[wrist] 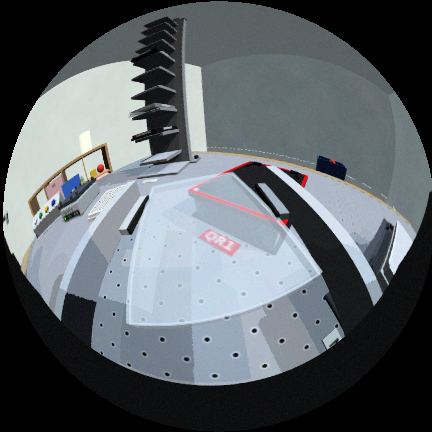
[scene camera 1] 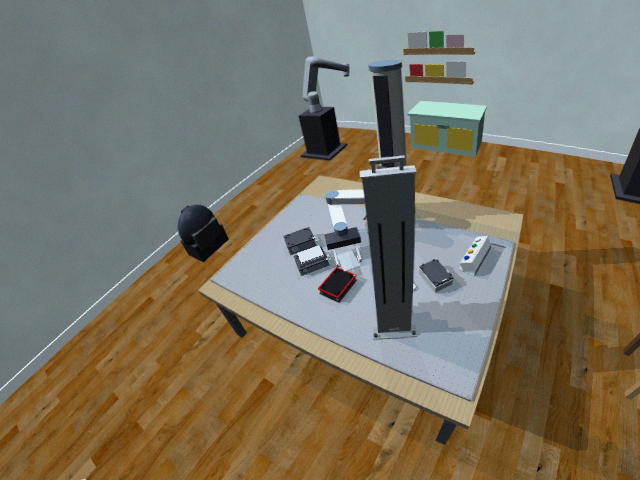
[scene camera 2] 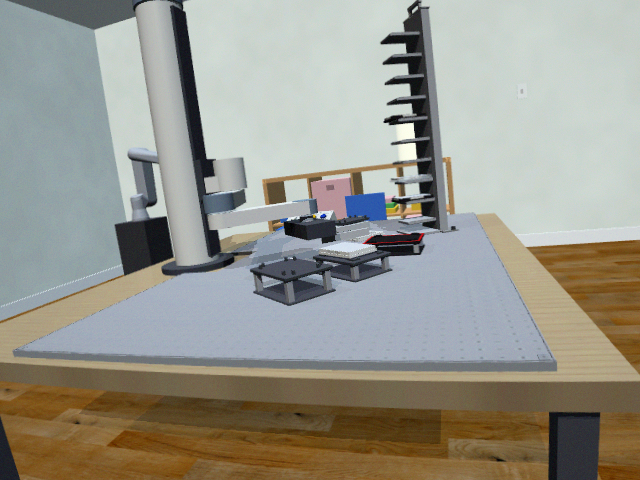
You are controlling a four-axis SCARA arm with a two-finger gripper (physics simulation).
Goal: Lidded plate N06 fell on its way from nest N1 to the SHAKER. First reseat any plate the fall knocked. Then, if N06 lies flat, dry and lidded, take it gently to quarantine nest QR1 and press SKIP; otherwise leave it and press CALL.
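Frame: origin at the arm's base, x left, y up, z ahead, level; centimetres.
Seen in the pictures: gripper, fingertip midpoint: (wrist: 198,180) (scene camera 1: 349,263) (scene camera 2: 358,229); arm's base, origin of the base link: (scene camera 2: 199,266).
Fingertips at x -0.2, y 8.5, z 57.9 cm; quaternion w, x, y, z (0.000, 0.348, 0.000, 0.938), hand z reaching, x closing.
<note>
Offsets run from my fingertips to a thing's middle. "spot": to the spot under its first point.
My gripper (scene camera 1: 347,256) (wrist: 198,180) is shut on a clear lid {dz -2.4, dx -2.2, dy -1.2 cm} (wrist: 165,290), held level above the table beside the red-rimmed nest QR1 (scene camera 1: 337,283) (wrist: 306,181). The QR1 label (wrist: 220,242) shows through the lid. A white plate with open wells {dz -3.9, dx +26.8, dy -6.6 cm} (wrist: 107,201) lies beyond the left finger in the wrist view; its name is not readable. A white plate {dz +1.4, dx -23.2, dy -1.3 cm} (scene camera 1: 310,254) (scene camera 2: 347,250) sits flat on one dark nest; the dark nest {dz -8.3, dx -38.6, dy -3.9 cm} (scene camera 1: 299,238) (scene camera 2: 291,268) beside it holds no plate. The grey shaker {spot: dz -11.3, dx +40.7, dy -1.8 cm} (scene camera 1: 435,273) (wrist: 80,200) stands near the button box {dz -33.0, dx +55.4, dy -3.1 cm} (scene camera 1: 475,253) (wrist: 47,210).
A tall dark shelf tower (scene camera 1: 390,206) (scene camera 2: 431,129) (wrist: 181,90) stands near the table's edge, with thin items on some shelves. It hides part of the table in scene camera 1. The arm's column (scene camera 1: 390,113) (scene camera 2: 170,134) stands at the opposite side.
</note>
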